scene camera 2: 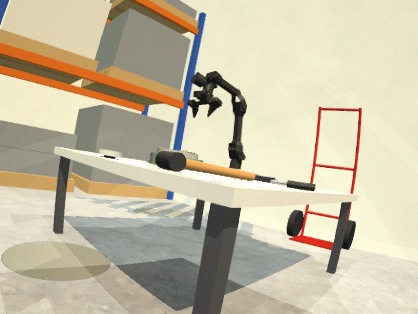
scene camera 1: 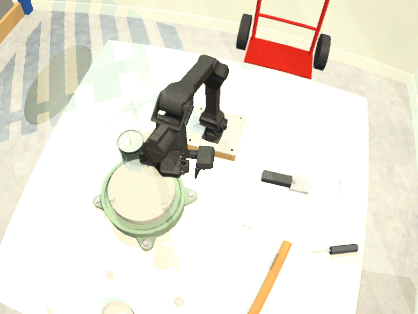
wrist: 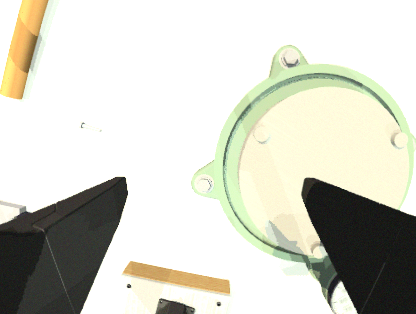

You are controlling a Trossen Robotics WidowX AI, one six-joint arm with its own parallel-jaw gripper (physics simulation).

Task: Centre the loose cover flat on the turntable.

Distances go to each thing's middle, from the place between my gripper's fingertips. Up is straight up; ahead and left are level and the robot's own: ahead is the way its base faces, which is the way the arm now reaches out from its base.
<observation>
Now: hand 20 cm above the cream round cover (scene camera 1: pixel 138 193) and 14 cm to the left of it. Also, from my hand: hammer (scene camera 2: pixel 174 161) 33 cm to the left, 24 cm below, 19 cm ahead.
</observation>
